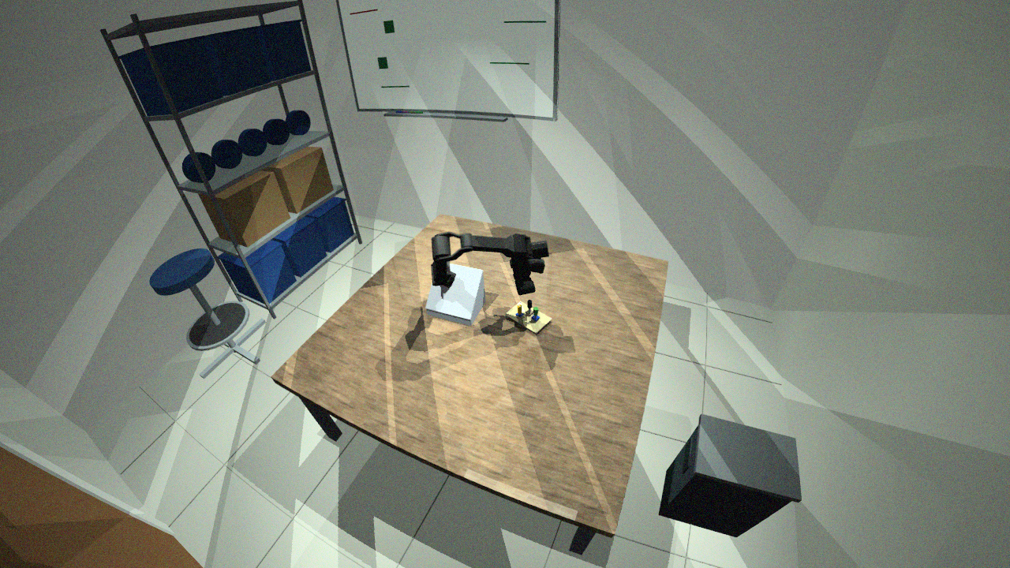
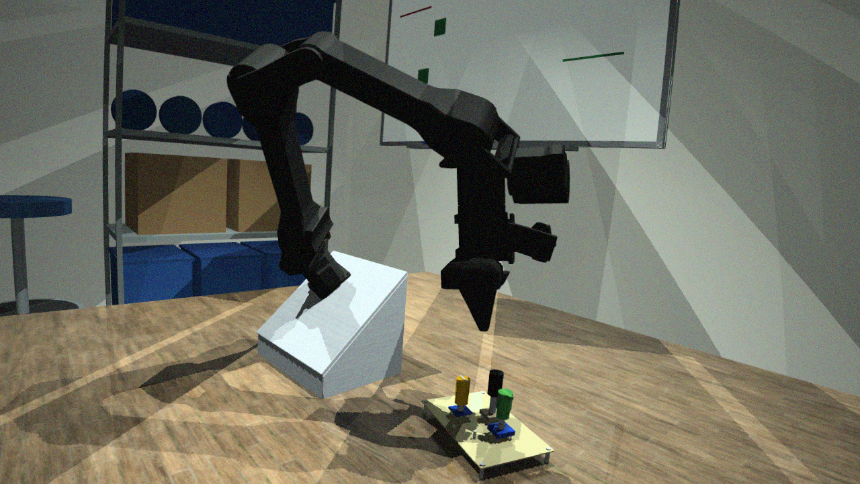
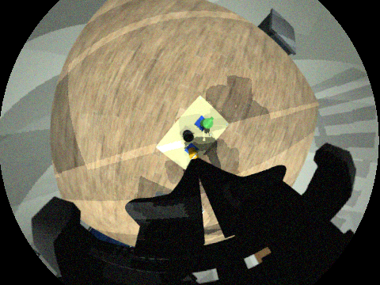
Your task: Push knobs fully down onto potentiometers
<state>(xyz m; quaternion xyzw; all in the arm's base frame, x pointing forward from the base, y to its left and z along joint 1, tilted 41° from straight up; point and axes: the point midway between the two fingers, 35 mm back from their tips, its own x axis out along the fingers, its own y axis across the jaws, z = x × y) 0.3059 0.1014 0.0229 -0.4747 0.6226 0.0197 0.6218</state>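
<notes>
My gripper tip is 10 mm past the yellow knob, 20 mm to the left of it and 80 mm above it. The rest, counted from my gripper tip: green knob 50 mm ahead, 10 mm to the right, 70 mm below.
</notes>
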